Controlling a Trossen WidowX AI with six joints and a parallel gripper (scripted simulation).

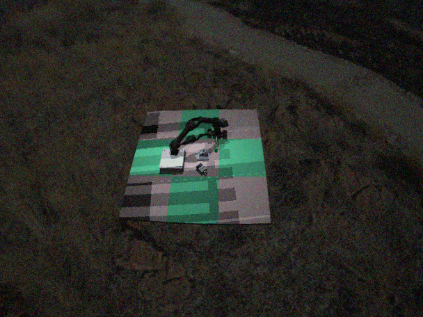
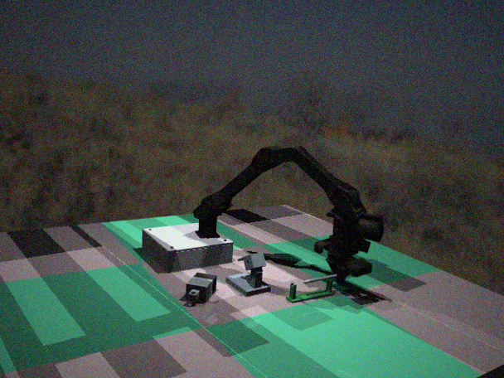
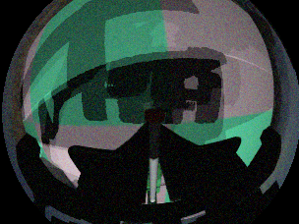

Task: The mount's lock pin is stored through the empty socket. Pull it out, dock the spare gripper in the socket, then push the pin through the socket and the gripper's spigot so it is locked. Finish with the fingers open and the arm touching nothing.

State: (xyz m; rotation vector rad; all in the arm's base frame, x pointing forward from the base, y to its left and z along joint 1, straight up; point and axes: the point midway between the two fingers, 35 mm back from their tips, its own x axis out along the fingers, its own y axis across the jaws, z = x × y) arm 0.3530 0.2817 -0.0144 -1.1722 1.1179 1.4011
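The green cradle lies 100 mm to the right of my gripper tip and 10 mm ahead of it. Also, from my gripper tip: spare gripper (390 mm to the right, 60 mm behind); then mount socket (240 mm to the right, 80 mm behind, 30 mm above).
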